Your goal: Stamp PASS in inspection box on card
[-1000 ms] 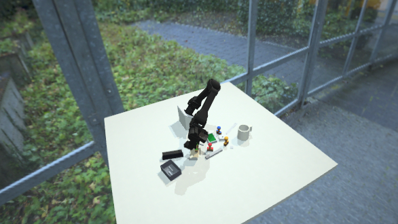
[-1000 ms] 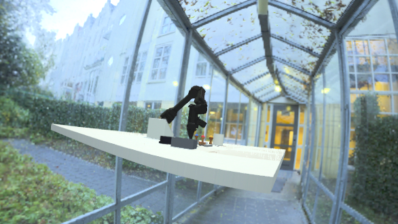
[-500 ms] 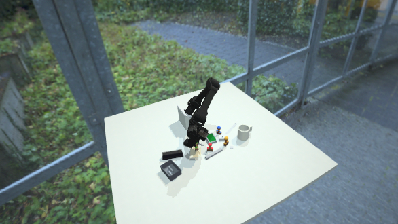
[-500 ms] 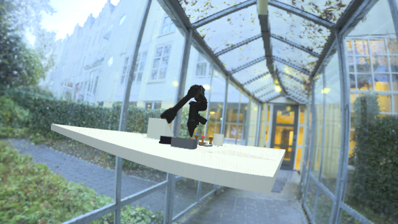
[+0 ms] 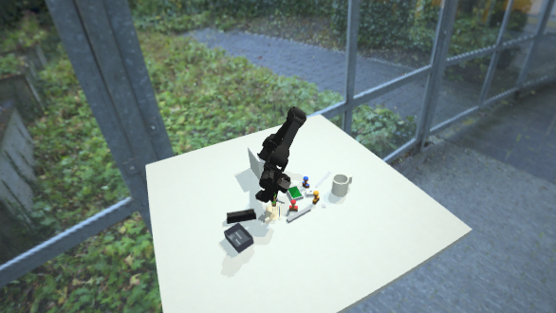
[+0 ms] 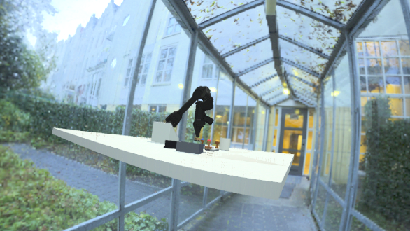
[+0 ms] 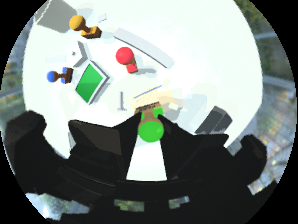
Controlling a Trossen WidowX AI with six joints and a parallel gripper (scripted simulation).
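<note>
Now: the pale yellow card 7 cm below my gripper tip and 1 cm to the right of it. Also, from my gripper tip: green-knobbed stamp (right at my gripper tip); then red-knobbed stamp (8 cm to the left, 5 cm below, 3 cm ahead); then grey bar (9 cm to the left, 8 cm ahead, 7 cm below).
</note>
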